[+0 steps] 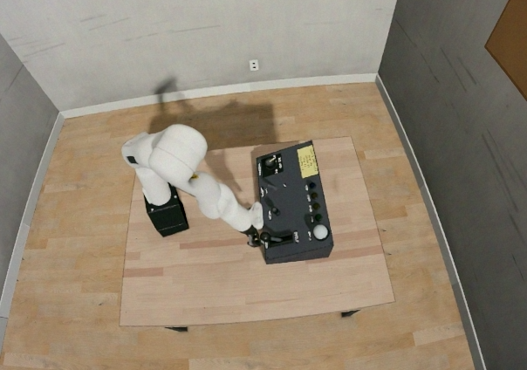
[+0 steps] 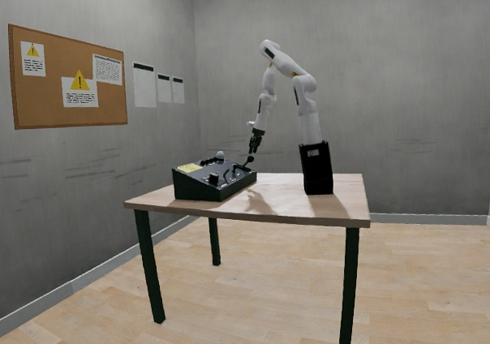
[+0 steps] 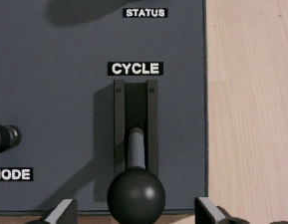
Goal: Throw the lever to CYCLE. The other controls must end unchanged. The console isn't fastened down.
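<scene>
Right now the lever is 80 mm below my hand, 50 mm ahead of it and 10 mm to the right of it. Round my hand: mode control 110 mm to the left, 90 mm below, 90 mm ahead; then check toggle 230 mm to the left, 100 mm ahead, 90 mm below.
</scene>
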